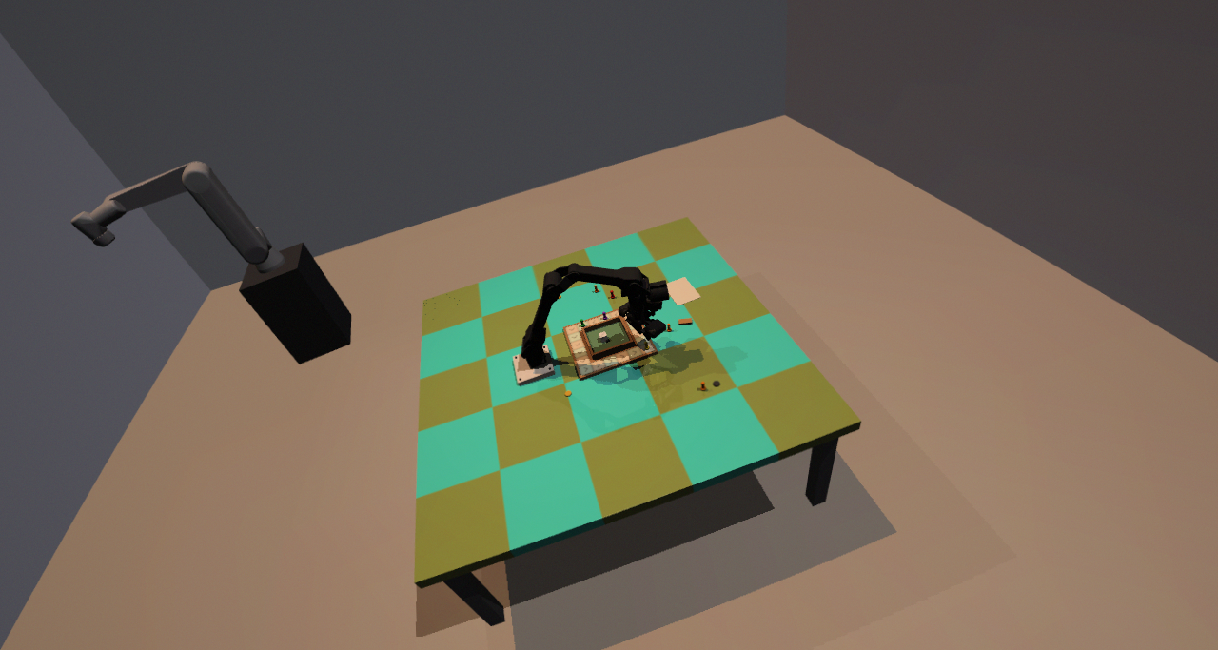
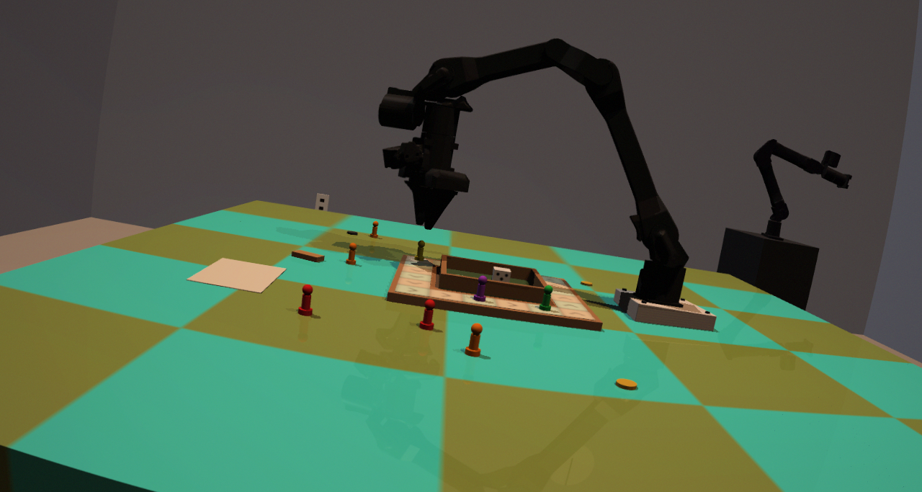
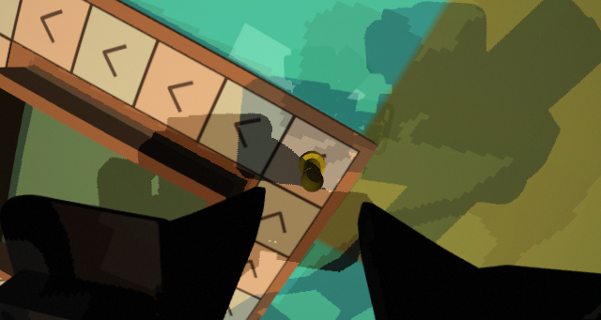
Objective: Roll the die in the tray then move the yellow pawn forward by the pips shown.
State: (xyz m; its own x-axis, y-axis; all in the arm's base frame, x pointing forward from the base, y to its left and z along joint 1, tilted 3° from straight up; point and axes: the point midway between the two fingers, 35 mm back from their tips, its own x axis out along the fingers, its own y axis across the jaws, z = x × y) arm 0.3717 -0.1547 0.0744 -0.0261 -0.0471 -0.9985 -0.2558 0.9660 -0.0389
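Now: gripper tip 40 mm above the yellow pawn. Also, from my gripper tip: sunken tray 100 mm behind, 120 mm to the left, 60 mm below; then white die 120 mm behind, 130 mm to the left, 40 mm below; then small brown block 180 mm ahead, 50 mm to the left, 60 mm below.
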